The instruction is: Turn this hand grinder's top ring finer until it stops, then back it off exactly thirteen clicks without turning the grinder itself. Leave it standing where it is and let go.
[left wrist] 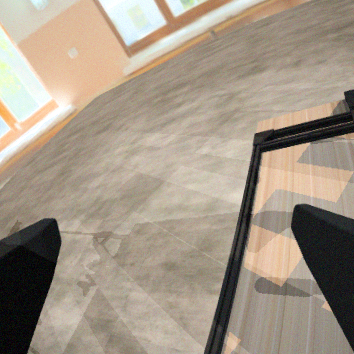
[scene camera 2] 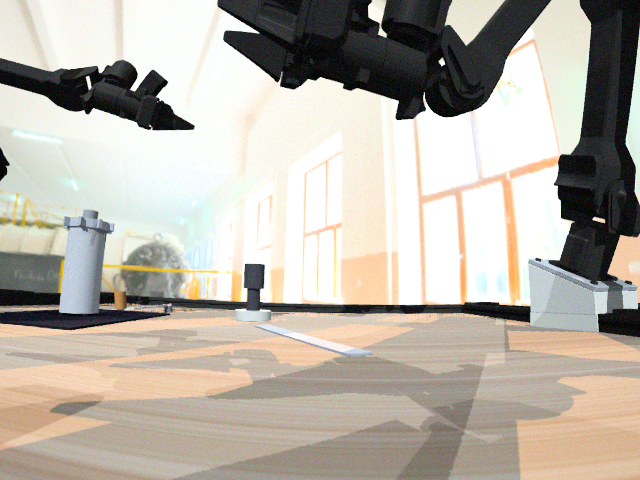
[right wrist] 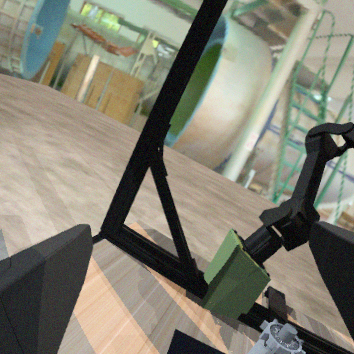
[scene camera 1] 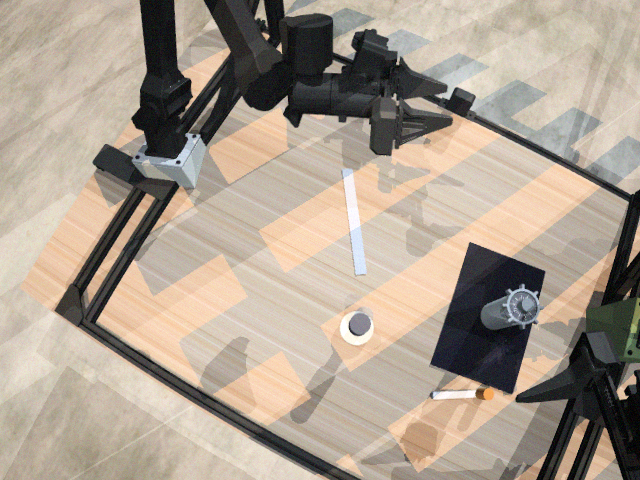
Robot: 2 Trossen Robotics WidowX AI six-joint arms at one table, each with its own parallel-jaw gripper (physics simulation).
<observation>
My left gripper is open, holding nothing. My right gripper is open and holds nothing. Also in view: a flat strip. A dark knob on white base sits on the table.
</observation>
